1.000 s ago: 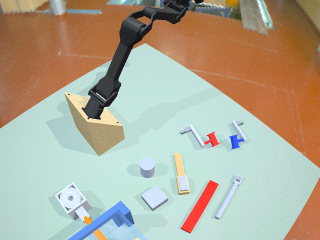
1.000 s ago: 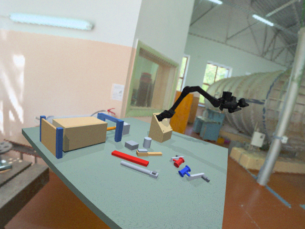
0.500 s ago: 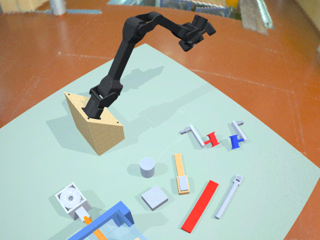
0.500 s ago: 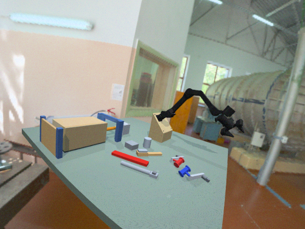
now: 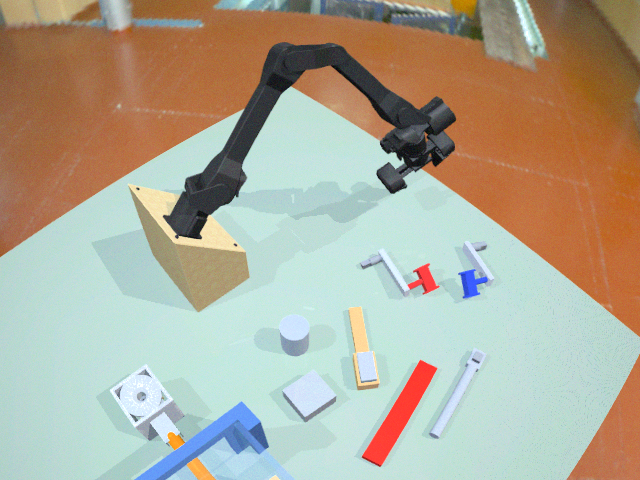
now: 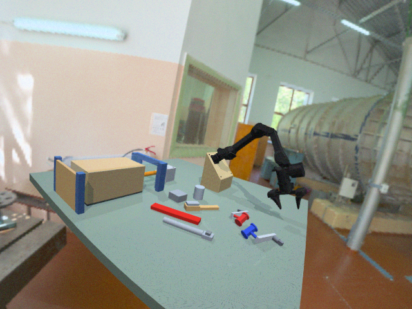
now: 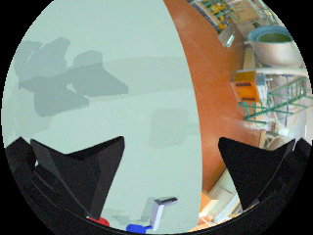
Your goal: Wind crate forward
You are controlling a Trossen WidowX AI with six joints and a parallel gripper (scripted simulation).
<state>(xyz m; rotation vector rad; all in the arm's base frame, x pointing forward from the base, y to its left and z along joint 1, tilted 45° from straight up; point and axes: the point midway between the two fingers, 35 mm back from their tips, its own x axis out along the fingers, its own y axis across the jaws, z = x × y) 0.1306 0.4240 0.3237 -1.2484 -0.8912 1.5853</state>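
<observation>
Right now my gripper tip is 14 cm short of the winch handle, 20 cm to the left of it and 7 cm above it. Round my gripper tip: blue knob: 27 cm ahead, 10 cm to the right, 6 cm below; then blue-knobbed handle: 24 cm ahead, 5 cm to the right, 7 cm below; then red knob: 18 cm ahead, 19 cm to the right, 6 cm below.
</observation>
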